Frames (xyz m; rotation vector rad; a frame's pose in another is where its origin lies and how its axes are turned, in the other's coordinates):
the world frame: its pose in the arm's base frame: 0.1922 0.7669 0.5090 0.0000 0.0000 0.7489
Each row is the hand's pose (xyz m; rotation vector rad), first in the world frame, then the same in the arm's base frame.
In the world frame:
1: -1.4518 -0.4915 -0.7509 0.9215 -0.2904 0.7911
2: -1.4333 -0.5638 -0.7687 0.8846 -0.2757 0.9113
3: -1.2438 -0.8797 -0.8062 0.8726 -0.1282 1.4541
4: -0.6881 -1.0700 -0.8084 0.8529 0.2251 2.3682
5: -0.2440 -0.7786 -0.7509 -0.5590 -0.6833 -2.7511
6: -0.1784 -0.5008 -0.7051 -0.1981 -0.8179 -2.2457
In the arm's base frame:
1: -0.5365 -0.5815 -0.2419 1.0377 0.0719 1.4751
2: -0.4737 -0.6219 -0.2597 1.0032 0.0727 1.5998
3: -0.1199 -0.7242 -0.2972 0.9698 0.2256 2.1443
4: 0.4167 -0.4853 -0.2994 -0.8196 -0.6007 -2.8769
5: 0.5436 0.0305 -0.2419 -0.2282 -0.7095 -2.0484
6: 0.4025 0.2786 -0.1961 0.1010 -0.7337 -1.5386

